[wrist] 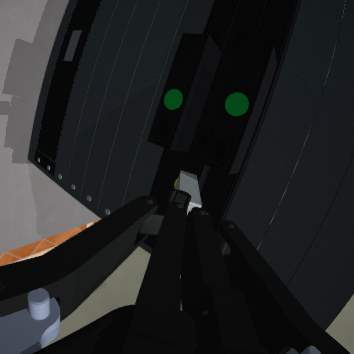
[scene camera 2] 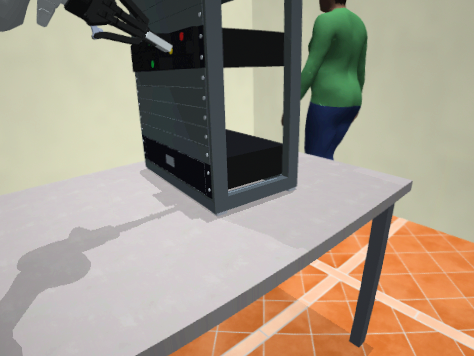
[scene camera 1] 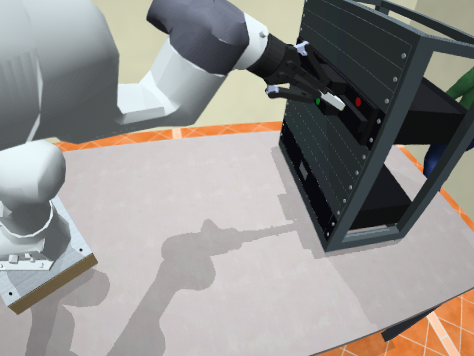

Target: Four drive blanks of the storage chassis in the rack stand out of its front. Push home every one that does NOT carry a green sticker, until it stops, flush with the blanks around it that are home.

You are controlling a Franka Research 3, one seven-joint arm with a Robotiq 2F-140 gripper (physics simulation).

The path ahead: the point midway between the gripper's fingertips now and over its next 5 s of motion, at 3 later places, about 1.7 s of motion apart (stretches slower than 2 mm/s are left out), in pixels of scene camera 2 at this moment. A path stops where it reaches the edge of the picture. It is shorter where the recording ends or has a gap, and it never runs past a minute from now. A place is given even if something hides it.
The gripper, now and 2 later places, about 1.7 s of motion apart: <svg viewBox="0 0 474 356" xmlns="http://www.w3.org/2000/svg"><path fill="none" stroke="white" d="M168 49L175 49L99 18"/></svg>
